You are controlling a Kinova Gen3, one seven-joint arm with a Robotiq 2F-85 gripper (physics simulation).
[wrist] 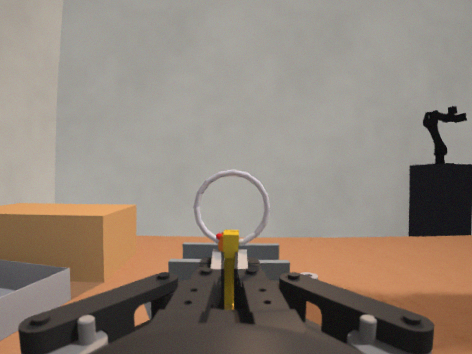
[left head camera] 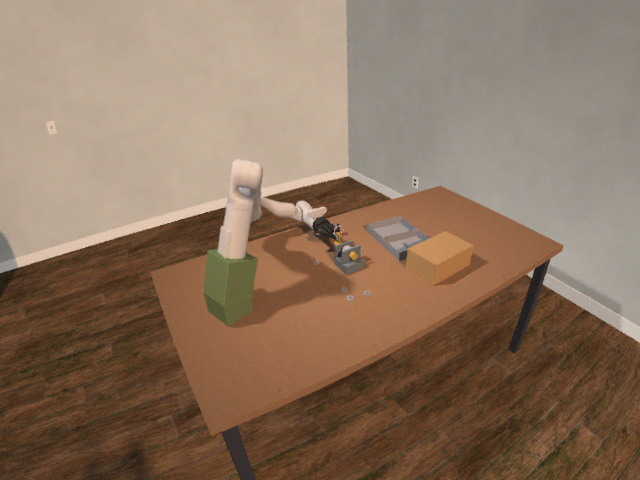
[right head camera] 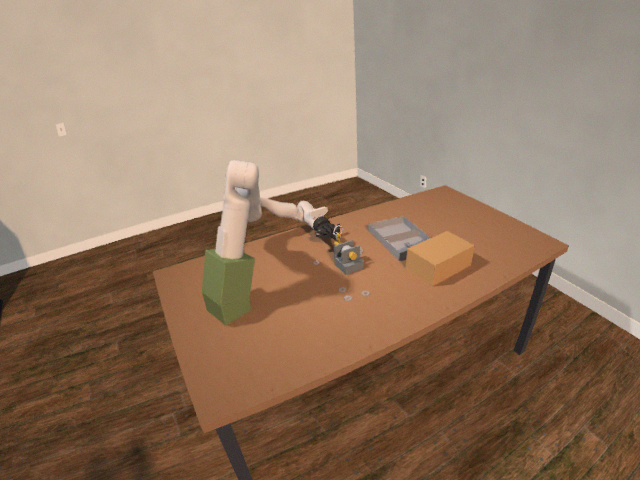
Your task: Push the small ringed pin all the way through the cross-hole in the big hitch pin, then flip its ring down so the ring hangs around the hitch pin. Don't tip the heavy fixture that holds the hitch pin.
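Frame: origin at the arm's base, x ahead, y left, z up, level; millimetres.
Seen in the pictures: gripper, fingertip midpoint: (wrist: pixel 229 265) (left head camera: pixel 339 238) (right head camera: pixel 338 238); arm's base, link origin: (left head camera: pixel 232 254) (right head camera: pixel 230 254).
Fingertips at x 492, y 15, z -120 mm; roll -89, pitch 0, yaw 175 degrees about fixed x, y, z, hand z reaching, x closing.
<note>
Offsets run from my fingertips to a thing's top centre. "pt": to the spot under its first point. Level surfaces: height alone.
My gripper (left head camera: pixel 334 238) (right head camera: pixel 334 238) (wrist: pixel 229 265) is shut on the small ringed pin, whose yellow head @[0 mm ahead, 2 mm left, 21 mm up] (wrist: pixel 230 241) shows between the fingertips in the wrist view. Its pale ring @[pt 1 mm back, 4 mm left, 57 mm up] (wrist: pixel 232 173) stands upright above the fingers, with a small red spot at its lower left. The grey fixture @[9 mm ahead, 51 mm right, 9 mm down] (left head camera: pixel 349 266) (right head camera: pixel 348 266) (wrist: pixel 272 267) stands upright on the table, just beyond and below the fingertips. The big hitch pin @[pt 16 mm back, 111 mm right, 28 mm down] (left head camera: pixel 353 255) (right head camera: pixel 352 255) lies across its uprights, with a yellow end towards the head cameras. The cross-hole and the small pin's tip are hidden, so I cannot tell whether they meet.
A grey divided tray @[322 mm ahead, 62 mm right, 62 mm down] (left head camera: pixel 399 251) (right head camera: pixel 399 251) (wrist: pixel 50 295) lies beyond the fixture. An orange box @[288 mm ahead, 329 mm right, 4 mm down] (left head camera: pixel 439 258) (right head camera: pixel 439 258) (wrist: pixel 55 240) stands beside it. Several small washers lie on the brown table @[104 mm down] (left head camera: pixel 289 351) (right head camera: pixel 289 351). A green block (left head camera: pixel 230 284) (right head camera: pixel 227 284) surrounds my arm's base.
</note>
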